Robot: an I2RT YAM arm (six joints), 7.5 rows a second.
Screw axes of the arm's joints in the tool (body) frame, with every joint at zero. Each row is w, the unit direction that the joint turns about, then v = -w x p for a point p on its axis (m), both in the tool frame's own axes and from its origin. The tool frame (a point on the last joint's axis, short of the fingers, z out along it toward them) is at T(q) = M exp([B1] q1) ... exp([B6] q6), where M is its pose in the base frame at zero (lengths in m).
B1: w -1 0 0 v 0 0.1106 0
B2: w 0 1 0 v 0.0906 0 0.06
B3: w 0 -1 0 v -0.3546 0 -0.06
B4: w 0 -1 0 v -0.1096 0 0
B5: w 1 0 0 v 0 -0.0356 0
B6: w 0 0 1 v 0 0 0
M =
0 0 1 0.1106
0 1 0 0
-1 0 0 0.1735
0 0 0 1
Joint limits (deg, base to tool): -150..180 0..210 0..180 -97..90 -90..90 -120..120
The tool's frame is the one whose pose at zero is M.
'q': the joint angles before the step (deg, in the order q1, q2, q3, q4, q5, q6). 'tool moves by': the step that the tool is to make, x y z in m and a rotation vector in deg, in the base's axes. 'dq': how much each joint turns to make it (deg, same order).
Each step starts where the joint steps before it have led.
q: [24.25, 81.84, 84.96, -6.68, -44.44, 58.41]
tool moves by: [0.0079, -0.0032, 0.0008, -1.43, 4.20, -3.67]
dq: [-0.85, 1.56, 3.14, -5.38, 2.77, 0.90]
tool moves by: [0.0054, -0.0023, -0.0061, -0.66, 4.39, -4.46]
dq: [-0.42, 0.61, 0.32, -2.58, 3.82, 2.24]
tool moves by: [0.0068, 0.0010, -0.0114, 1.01, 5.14, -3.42]
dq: [-0.06, 0.79, -1.24, 0.29, 2.73, 4.38]
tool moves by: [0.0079, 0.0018, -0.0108, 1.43, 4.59, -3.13]
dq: [-0.03, 1.14, -0.97, 0.93, 2.35, 4.46]
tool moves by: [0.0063, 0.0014, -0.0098, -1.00, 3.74, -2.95]
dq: [0.05, 1.27, 0.21, -2.00, 2.77, 1.50]
